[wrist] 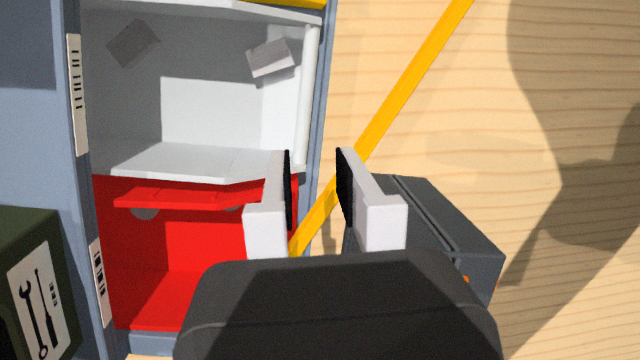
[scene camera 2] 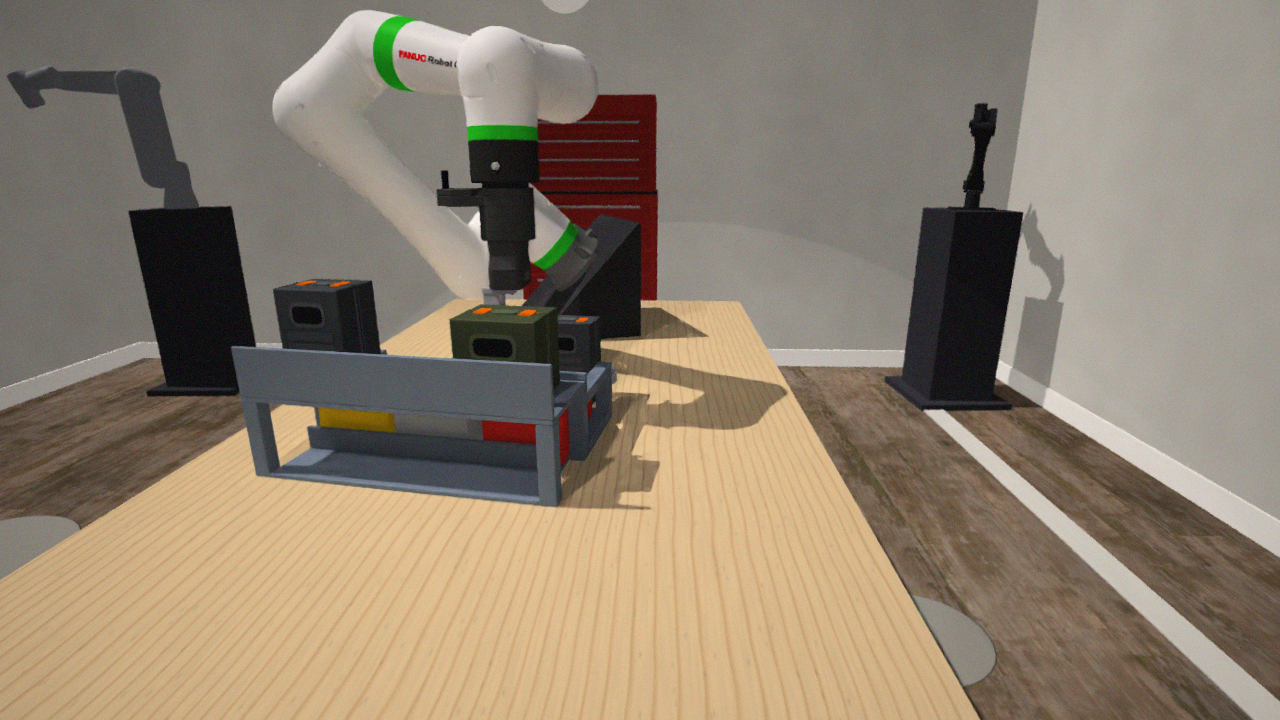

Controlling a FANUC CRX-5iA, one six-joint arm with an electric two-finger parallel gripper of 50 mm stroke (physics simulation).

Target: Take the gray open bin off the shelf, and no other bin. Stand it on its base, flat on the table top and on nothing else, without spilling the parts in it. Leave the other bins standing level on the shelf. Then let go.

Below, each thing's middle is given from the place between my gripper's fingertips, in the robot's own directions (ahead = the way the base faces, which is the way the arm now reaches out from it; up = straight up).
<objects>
The gray open bin [wrist: 191,110] lies 9 cm below my hand, 7 cm ahead of it and 4 cm to the right of it. From my hand the other things lie so: green case [scene camera 2: 529,332]: 19 cm ahead, 5 cm to the left, 2 cm above; then red bin [scene camera 2: 492,430]: 10 cm ahead, 9 cm below, 7 cm to the left; then yellow bin [scene camera 2: 338,418]: 15 cm to the right, 9 cm below, 4 cm ahead.
</objects>
